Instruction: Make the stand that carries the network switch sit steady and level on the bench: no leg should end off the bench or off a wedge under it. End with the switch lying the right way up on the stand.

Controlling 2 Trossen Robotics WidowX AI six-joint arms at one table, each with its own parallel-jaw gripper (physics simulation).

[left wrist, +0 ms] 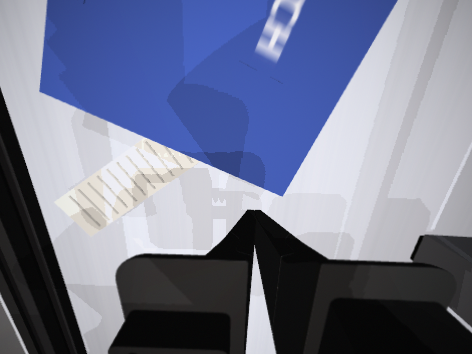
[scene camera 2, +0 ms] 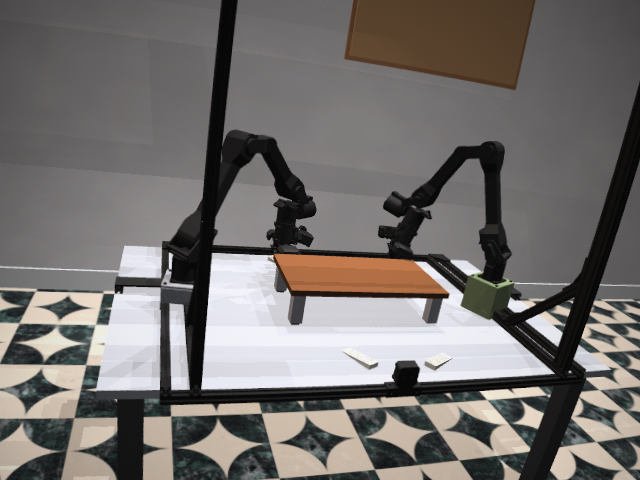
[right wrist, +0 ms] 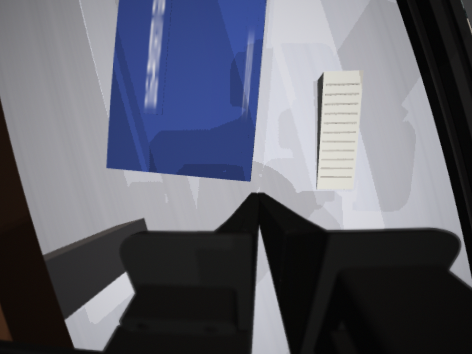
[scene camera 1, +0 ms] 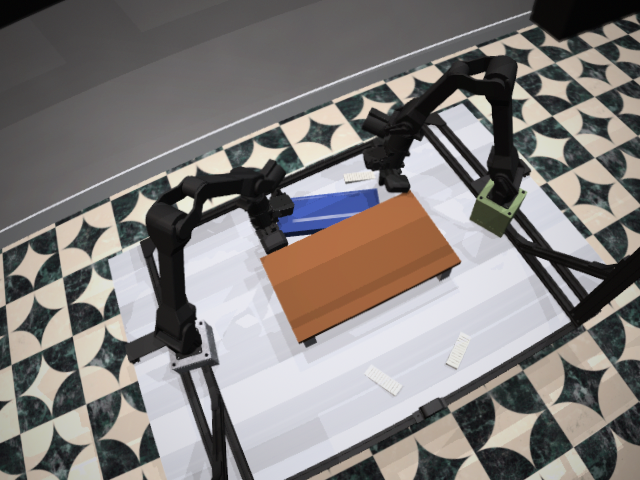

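Seen in the pictures: left gripper, fingertip midpoint: (left wrist: 253,216) (scene camera 1: 269,237); right gripper, fingertip midpoint: (right wrist: 257,199) (scene camera 1: 380,185); left arm's base, origin of the base link: (scene camera 2: 184,278) (scene camera 1: 187,343); right arm's base, origin of the base link: (scene camera 2: 491,278) (scene camera 1: 502,195).
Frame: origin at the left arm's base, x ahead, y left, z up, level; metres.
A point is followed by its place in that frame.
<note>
The orange-topped stand (scene camera 1: 361,263) @(z 0.035, x 0.453, y 0.049 m) (scene camera 2: 361,276) @(z 0.035, x 0.452, y 0.038 m) stands on grey legs mid-bench; any slight tilt is hard to judge. The blue switch (scene camera 1: 330,209) @(z -0.037, x 0.439, y 0.268 m) (left wrist: 150,65) @(z -0.038, x 0.323, y 0.311 m) (right wrist: 190,90) @(z -0.038, x 0.514, y 0.258 m) lies flat on the bench behind it, white lettering up. One ridged pale wedge (scene camera 1: 359,177) @(z -0.059, x 0.555, y 0.360 m) (right wrist: 339,130) @(z -0.059, x 0.554, y 0.364 m) lies behind the switch; another wedge (left wrist: 125,185) @(z -0.058, x 0.260, y 0.332 m) is by its left end. Two wedges (scene camera 1: 383,380) @(z -0.058, x 0.416, y -0.209 m) (scene camera 1: 458,350) @(z -0.058, x 0.608, y -0.202 m) (scene camera 2: 360,357) @(z -0.058, x 0.416, y -0.214 m) (scene camera 2: 438,360) @(z -0.057, x 0.605, y -0.210 m) lie in front of the stand. My left gripper (left wrist: 253,216) @(z -0.058, x 0.255, y 0.252 m) is shut and empty near the switch's left end. My right gripper (right wrist: 257,199) @(z -0.032, x 0.595, y 0.294 m) is shut and empty near its right end.
The stand's back edge is close to both grippers. A stand leg (right wrist: 100,260) @(z -0.011, x 0.618, y 0.194 m) shows beside the right fingers. Black frame rails (scene camera 1: 485,379) @(z -0.070, x 0.643, y -0.285 m) border the bench, with a small black camera (scene camera 2: 405,373) @(z -0.026, x 0.486, y -0.320 m) at the front. The right arm's green base block (scene camera 1: 493,214) @(z 0.012, x 0.823, y 0.076 m) is right of the stand.
</note>
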